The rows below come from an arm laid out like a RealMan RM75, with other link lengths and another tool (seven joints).
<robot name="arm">
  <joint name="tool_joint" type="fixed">
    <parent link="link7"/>
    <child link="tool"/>
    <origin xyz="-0.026 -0.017 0.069" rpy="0.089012 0 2.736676"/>
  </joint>
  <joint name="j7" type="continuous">
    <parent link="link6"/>
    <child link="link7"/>
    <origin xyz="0 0 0.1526"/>
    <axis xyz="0 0 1"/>
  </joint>
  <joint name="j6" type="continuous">
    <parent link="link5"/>
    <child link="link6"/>
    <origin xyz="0 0 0"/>
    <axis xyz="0 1 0"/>
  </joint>
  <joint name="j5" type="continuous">
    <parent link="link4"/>
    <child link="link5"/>
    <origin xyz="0 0 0.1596"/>
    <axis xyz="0 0 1"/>
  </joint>
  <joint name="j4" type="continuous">
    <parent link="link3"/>
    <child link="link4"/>
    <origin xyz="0 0 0"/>
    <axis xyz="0 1 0"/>
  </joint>
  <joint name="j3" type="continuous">
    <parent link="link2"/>
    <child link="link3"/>
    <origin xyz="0 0 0.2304"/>
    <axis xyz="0 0 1"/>
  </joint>
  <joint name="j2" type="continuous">
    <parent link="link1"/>
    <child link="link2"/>
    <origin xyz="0 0 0"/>
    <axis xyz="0 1 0"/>
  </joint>
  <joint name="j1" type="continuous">
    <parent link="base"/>
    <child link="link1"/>
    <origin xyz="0 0 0.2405"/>
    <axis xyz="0 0 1"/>
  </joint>
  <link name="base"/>
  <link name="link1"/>
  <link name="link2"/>
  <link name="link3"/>
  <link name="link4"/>
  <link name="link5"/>
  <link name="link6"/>
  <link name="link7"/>
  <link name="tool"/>
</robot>
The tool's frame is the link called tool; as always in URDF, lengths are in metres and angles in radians. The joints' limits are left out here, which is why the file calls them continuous.
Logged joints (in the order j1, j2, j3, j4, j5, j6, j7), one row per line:
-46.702 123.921 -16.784 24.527 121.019 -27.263 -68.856
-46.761 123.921 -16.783 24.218 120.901 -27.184 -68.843
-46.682 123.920 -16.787 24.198 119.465 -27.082 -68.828
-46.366 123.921 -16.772 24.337 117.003 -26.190 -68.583
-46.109 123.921 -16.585 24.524 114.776 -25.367 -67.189
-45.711 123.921 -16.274 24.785 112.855 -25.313 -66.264
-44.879 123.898 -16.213 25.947 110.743 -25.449 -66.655
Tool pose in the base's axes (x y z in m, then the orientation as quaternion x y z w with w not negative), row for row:
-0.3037 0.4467 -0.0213 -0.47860 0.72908 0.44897 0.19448
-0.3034 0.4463 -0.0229 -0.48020 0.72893 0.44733 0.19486
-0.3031 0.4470 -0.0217 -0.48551 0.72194 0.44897 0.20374
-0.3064 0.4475 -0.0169 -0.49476 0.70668 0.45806 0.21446
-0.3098 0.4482 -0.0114 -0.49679 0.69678 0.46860 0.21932
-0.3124 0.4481 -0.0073 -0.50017 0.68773 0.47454 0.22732
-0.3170 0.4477 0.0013 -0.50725 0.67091 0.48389 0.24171
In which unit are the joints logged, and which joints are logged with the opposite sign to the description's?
The joints are logged in degrees. Opposite sign: j2, j3, j6.
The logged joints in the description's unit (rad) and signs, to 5 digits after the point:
-0.81510 -2.16283 0.29294 0.42808 2.11218 0.47583 -1.20176
-0.81613 -2.16283 0.29292 0.42268 2.11012 0.47445 -1.20154
-0.81475 -2.16281 0.29299 0.42233 2.08506 0.47267 -1.20128
-0.80924 -2.16283 0.29273 0.42476 2.04209 0.45710 -1.19700
-0.80475 -2.16283 0.28946 0.42802 2.00322 0.44274 -1.17267
-0.79781 -2.16283 0.28403 0.43258 1.96969 0.44180 -1.15652
-0.78329 -2.16243 0.28297 0.45286 1.93283 0.44417 -1.16335

